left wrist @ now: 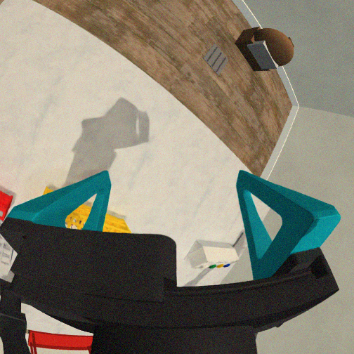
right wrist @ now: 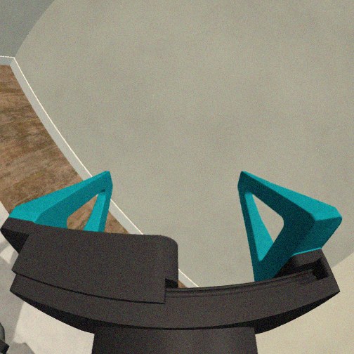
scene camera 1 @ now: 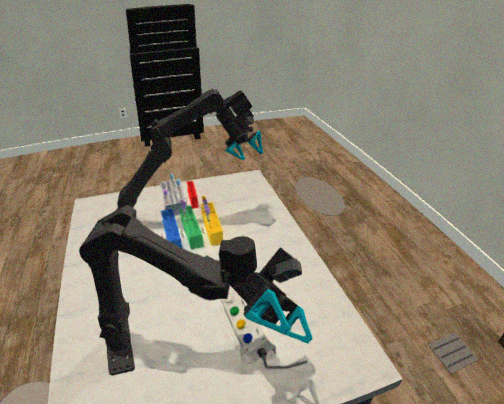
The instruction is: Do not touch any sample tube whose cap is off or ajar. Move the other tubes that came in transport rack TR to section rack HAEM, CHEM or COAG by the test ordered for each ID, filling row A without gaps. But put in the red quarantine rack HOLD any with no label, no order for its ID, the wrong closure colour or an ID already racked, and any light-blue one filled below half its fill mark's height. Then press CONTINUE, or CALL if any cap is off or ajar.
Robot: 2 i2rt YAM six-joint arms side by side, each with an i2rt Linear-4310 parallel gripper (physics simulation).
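Frame: origin at the left arm's base, x back, y up, z left, level; millimetres.
Where they show: left gripper, fingertip midpoint: point(scene camera 1: 252, 156); right gripper, fingertip midpoint: point(scene camera 1: 299, 336); right arm's base, link origin: point(scene camera 1: 119, 343).
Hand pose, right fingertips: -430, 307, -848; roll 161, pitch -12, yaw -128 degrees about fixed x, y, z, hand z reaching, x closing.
Things, the pixels of their top centre, and the offset from my right fingertips, as dx, dy, dz. "*": a spot on its surface instead. Level surfaces: height alone.
- Transport rack TR, top centre: point(scene camera 1: 172, 191) +232, -250, +977
- white button box, top centre: point(scene camera 1: 245, 310) +52, -223, +265
- white table, surface height: dy -307
- dark cable, surface spot: point(scene camera 1: 285, 366) * -25, -300, +116
Transport rack TR point(scene camera 1: 174, 208), greyish, holds several upright tubes at the back left of the table; labels and caps are too small to read. The red rack HOLD point(scene camera 1: 193, 195) point(left wrist: 4, 203) stands beside it. Blue point(scene camera 1: 171, 227), green point(scene camera 1: 192, 234) and yellow point(scene camera 1: 216, 231) point(left wrist: 116, 223) section racks stand nearer the camera. Purple-capped tubes show at the green and yellow racks. The white button box point(scene camera 1: 256, 346) point(left wrist: 212, 253) has green, yellow and blue buttons. My left gripper point(scene camera 1: 252, 155) point(left wrist: 173, 177) is open and empty, high above the table. My right gripper point(scene camera 1: 299, 336) point(right wrist: 174, 178) is open and empty, above the button box's side.
The white table point(scene camera 1: 200, 365) point(left wrist: 45, 100) carries the racks and box. A dark cable point(scene camera 1: 285, 365) runs from the box. A black cabinet point(scene camera 1: 165, 52) stands by the wall. A red object point(left wrist: 60, 341) shows at the bottom of the left wrist view.
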